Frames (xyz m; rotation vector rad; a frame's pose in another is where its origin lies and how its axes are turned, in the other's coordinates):
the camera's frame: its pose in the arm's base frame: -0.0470 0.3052 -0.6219 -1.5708 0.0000 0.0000
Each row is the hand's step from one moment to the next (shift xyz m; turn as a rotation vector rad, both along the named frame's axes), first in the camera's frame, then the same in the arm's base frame.
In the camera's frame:
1: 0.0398 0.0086 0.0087 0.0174 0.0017 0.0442
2: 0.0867 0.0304 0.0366 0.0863 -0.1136 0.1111
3: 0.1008 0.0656 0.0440 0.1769 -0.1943 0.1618
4: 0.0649 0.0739 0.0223 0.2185 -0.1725 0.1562
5: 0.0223 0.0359 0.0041 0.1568 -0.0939 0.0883
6: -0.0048 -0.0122 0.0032 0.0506 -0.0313 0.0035
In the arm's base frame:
1: 0.0398 0.0087 -0.0086 0.0174 0.0442 -0.0017
2: 0.0867 0.0366 -0.0304 0.0863 0.1111 0.1136
3: 0.1008 0.0440 -0.0656 0.1769 0.1618 0.1943
4: 0.0649 0.0223 -0.0739 0.2185 0.1562 0.1725
5: 0.0223 0.0041 -0.0359 0.1568 0.0883 0.0939
6: -0.0048 0.0032 0.0122 0.0506 0.0035 0.0313

